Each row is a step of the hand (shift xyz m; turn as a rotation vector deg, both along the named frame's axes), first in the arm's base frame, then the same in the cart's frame.
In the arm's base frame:
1: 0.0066 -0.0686 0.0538 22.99 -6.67 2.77
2: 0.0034 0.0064 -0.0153 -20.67 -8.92 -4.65
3: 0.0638 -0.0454 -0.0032 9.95 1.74 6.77
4: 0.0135 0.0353 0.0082 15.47 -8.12 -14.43
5: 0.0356 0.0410 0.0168 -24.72 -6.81 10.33
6: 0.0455 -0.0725 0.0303 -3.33 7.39 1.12
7: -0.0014 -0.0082 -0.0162 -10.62 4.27 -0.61
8: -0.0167 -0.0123 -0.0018 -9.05 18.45 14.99
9: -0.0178 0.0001 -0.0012 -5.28 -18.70 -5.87
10: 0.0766 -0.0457 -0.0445 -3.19 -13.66 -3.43
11: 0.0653 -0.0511 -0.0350 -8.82 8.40 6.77
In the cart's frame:
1: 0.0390 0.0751 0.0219 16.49 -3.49 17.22
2: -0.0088 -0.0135 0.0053 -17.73 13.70 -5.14
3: 0.0353 0.0062 0.0697 11.73 -2.53 1.95
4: 0.0180 -0.0294 -0.0175 -1.50 -7.04 21.49
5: 0.0393 -0.0394 -0.0113 -8.88 20.72 -16.00
6: 0.0463 0.0505 0.0596 -0.69 -3.77 -7.23
7: -0.0138 -0.0005 0.0118 -7.01 1.00 -9.01
8: -0.0133 0.0159 -0.0019 6.99 -3.49 -24.21
9: -0.0125 0.0071 -0.0106 -9.46 14.07 11.15
10: 0.0124 -0.0182 0.0972 -5.83 10.39 8.16
11: 0.0118 -0.0047 0.0891 0.08 0.42 -13.93

